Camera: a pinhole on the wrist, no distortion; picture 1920 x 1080 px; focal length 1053.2 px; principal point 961.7 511.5 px. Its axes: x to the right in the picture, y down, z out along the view. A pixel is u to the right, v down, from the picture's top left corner.
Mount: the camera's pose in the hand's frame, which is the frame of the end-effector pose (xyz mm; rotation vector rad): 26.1 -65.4 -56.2 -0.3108 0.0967 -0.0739
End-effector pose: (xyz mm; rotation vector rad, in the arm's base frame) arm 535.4 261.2 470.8 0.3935 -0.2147 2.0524
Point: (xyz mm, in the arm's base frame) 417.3 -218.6 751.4
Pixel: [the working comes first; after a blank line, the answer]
In the camera's frame: -332.0 233.6 516.6

285 988
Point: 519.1 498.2 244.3
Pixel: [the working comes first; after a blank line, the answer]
In the camera's frame: 113.9 39.8 -221.6

behind the camera
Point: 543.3 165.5 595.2
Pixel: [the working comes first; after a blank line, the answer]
In the camera's frame: -88.2 35.0 218.3

536 680
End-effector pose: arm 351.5 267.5 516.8 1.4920 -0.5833 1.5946
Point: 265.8 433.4 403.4
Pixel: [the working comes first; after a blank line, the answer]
In the camera's frame: -86.8 62.7 -141.5

behind the camera
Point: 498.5 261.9 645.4
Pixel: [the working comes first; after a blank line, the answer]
In the camera's frame: 94.8 -69.3 161.4

1581 59
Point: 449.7 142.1 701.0
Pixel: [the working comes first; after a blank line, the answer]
In the camera's frame: 95.9 16.6 272.9

1332 575
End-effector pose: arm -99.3 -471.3 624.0 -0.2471 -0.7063 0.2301
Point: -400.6 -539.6 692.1
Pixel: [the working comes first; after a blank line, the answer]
In the camera's frame: -251.4 -87.5 261.9

outside the picture
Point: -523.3 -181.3 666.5
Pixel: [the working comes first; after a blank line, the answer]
In the camera's frame: -294.8 220.5 479.4

314 996
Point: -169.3 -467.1 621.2
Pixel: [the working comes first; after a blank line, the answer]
In the camera's frame: -93.0 39.2 111.4

82 882
